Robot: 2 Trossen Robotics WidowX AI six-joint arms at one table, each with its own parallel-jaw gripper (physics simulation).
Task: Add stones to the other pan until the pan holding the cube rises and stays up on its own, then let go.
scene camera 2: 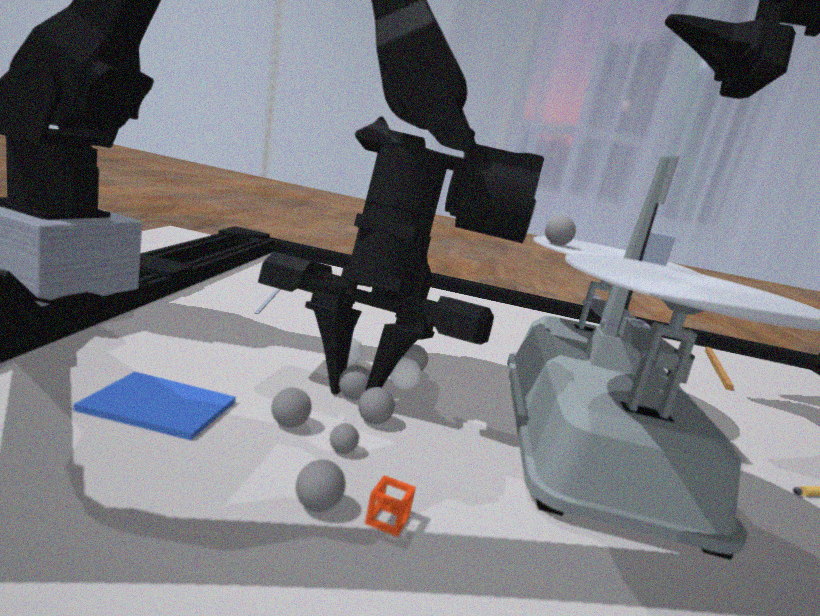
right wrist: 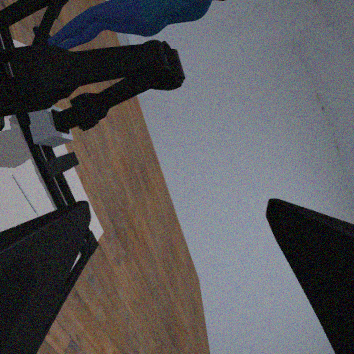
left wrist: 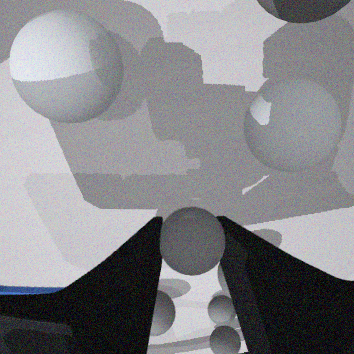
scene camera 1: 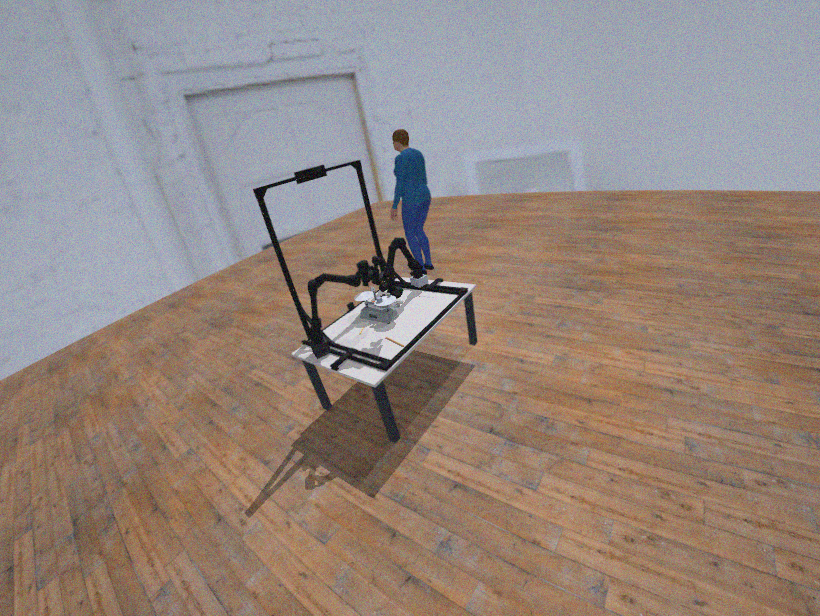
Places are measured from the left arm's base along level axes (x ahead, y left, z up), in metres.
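Pixels of known places: left gripper, fingertip midpoint: [scene camera 2: 351, 398] [left wrist: 188, 224]; right gripper, fingertip midpoint: [right wrist: 179, 208] [scene camera 1: 384, 265]; left arm's base, link origin: [scene camera 2: 52, 210] [right wrist: 59, 121] [scene camera 1: 418, 276]; right arm's base, link origin: [scene camera 1: 318, 341].
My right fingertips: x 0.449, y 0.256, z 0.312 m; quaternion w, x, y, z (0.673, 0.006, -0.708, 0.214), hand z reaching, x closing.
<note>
For each thing: its top centre in the pictures, then the offset to it from my right fingertips. "spot": a spot on its surface instead.
- small grey stone, top centre: [left wrist: 194, 269] [scene camera 2: 358, 366] 0.142 m back, 0.234 m right, 0.372 m down
- grey-green balance, top centre: [scene camera 2: 679, 158] [scene camera 1: 371, 287] 0.046 m ahead, 0.150 m right, 0.167 m down
- far pan, surface spot: [scene camera 2: 540, 241] spot: 0.044 m back, 0.085 m right, 0.256 m down
- pale grey cube, top centre: [scene camera 2: 657, 232] 0.051 m ahead, 0.081 m right, 0.226 m down
- blue flat square, surface spot: [scene camera 2: 155, 404] spot: 0.236 m back, 0.349 m right, 0.395 m down
- orange open-frame cube, top centre: [scene camera 2: 393, 489] 0.055 m back, 0.361 m right, 0.380 m down
- yellow stick, top centre: [scene camera 2: 718, 364] 0.187 m ahead, 0.206 m left, 0.393 m down
My left gripper [scene camera 2: 355, 389] [left wrist: 188, 224] is low over the table, its fingers closed around a small grey stone [scene camera 2: 353, 382] [left wrist: 192, 241]. More grey stones, such as one [scene camera 2: 291, 407] and a larger one [scene camera 2: 320, 485], lie around it. The grey-green balance [scene camera 2: 636, 450] [scene camera 1: 379, 312] stands at the right in scene camera 2. Its near white pan [scene camera 2: 729, 297] shows in front of the far pan [scene camera 2: 540, 241], which bears a stone [scene camera 2: 560, 230]. A pale grey cube [scene camera 2: 660, 247] shows behind the upright; I cannot tell which pan bears it. My right gripper [right wrist: 179, 208] is open and raised.
A blue flat square [scene camera 2: 155, 404] lies left of the stones, and an orange open-frame cube [scene camera 2: 391, 505] lies near the largest front stone. A yellow stick [scene camera 2: 719, 368] lies behind the balance. A person [scene camera 1: 412, 179] stands behind the table. Black rails [scene camera 2: 464, 286] border the table.
</note>
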